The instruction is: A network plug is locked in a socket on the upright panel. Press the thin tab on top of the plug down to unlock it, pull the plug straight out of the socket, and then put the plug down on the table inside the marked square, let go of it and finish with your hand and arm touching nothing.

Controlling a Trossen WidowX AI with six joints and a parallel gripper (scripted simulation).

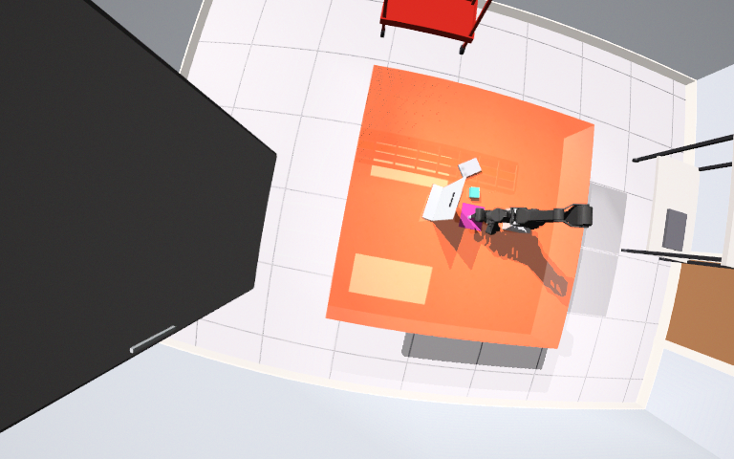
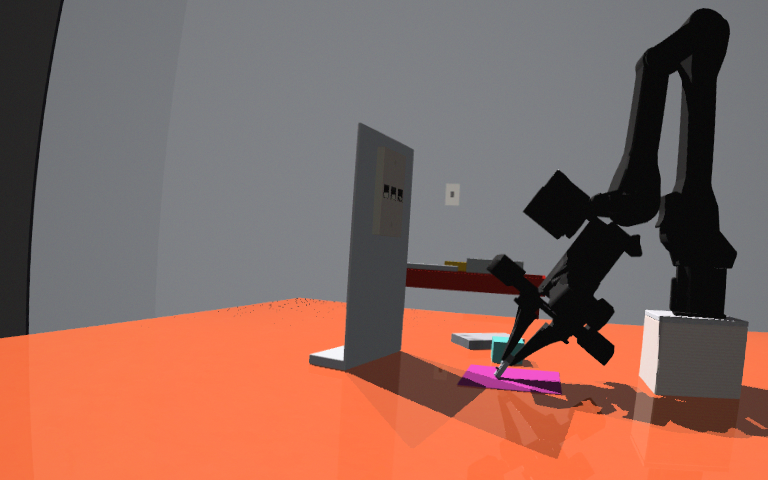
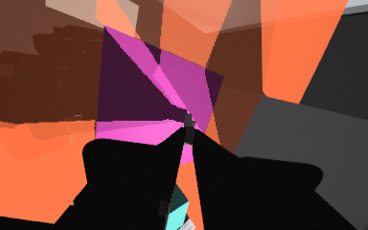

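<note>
My gripper tip is right at the grey network plug. Round my gripper tip: flat grey block 90 mm ahead, 220 mm to the right, 10 mm below; then pink marked square 10 mm behind, 20 mm below; then upright panel 180 mm ahead, 10 mm to the left, 120 mm above.
</note>
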